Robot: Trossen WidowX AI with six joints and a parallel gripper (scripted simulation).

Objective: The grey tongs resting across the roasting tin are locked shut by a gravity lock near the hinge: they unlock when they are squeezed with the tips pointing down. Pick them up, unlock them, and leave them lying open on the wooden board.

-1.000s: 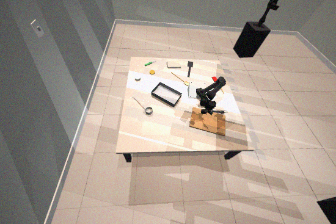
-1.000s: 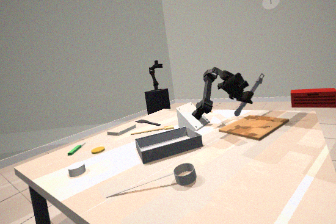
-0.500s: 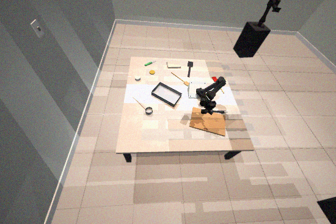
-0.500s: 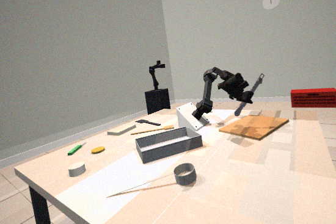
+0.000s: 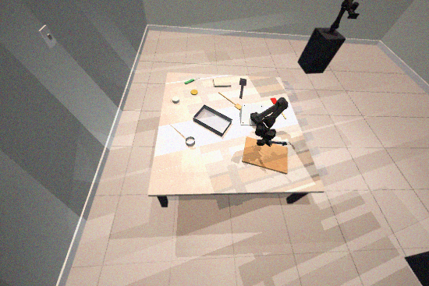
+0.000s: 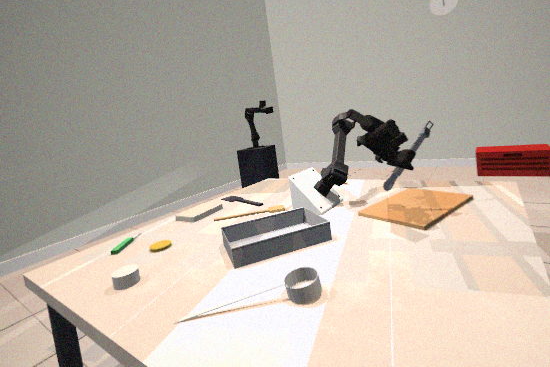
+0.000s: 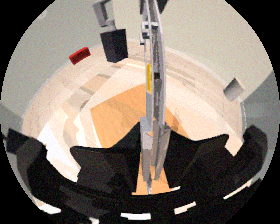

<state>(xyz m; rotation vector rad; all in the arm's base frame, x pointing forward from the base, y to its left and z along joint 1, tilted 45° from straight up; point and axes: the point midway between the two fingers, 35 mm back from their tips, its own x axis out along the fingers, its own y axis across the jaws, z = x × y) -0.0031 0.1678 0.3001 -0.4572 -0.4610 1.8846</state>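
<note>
Right now the wooden board is 130 mm below my gripper tip. Also, from my gripper tip: flat grey block (190 mm ahead, 890 mm to the right, 130 mm below); then grey roasting tin (380 mm ahead, 380 mm to the right, 110 mm below); then yellow disc (500 mm ahead, 770 mm to the right, 130 mm below).
</note>
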